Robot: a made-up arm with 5 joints.
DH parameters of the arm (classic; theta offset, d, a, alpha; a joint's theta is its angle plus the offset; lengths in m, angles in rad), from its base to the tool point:
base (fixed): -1.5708 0.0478 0 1.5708
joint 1: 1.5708 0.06 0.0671 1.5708
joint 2: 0 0.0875 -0.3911 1.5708
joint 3: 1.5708 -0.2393 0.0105 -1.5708
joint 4: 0 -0.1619 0.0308 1.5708
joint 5: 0 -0.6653 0.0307 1.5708
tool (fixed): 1.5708 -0.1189 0 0
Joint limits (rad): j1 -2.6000..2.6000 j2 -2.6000..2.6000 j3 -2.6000..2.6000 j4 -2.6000..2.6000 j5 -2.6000..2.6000
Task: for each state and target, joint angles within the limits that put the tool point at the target. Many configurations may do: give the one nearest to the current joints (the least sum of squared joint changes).
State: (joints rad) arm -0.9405 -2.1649 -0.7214 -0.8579 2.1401
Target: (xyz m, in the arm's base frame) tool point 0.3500 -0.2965 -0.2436
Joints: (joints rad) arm -1.1256 -2.3323 -0.8293 -1.5496 2.1915
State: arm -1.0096 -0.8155 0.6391 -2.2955 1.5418
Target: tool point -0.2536 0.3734 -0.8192
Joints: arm -1.0437 -0.2061 0.9695 -2.0350 1.5802
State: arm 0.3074 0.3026 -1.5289 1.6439 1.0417
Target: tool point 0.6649 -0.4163 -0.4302
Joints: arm 0.5422 0.7923 -1.7322 1.8791 1.0486
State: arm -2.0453 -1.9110 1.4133 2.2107 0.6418
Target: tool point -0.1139 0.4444 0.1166
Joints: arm -2.4593 -1.2232 2.1319 2.6000 1.0102
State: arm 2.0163 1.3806 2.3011 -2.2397 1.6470
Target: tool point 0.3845 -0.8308 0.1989
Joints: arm 2.1554 0.6536 2.4249 -1.8233 1.6260
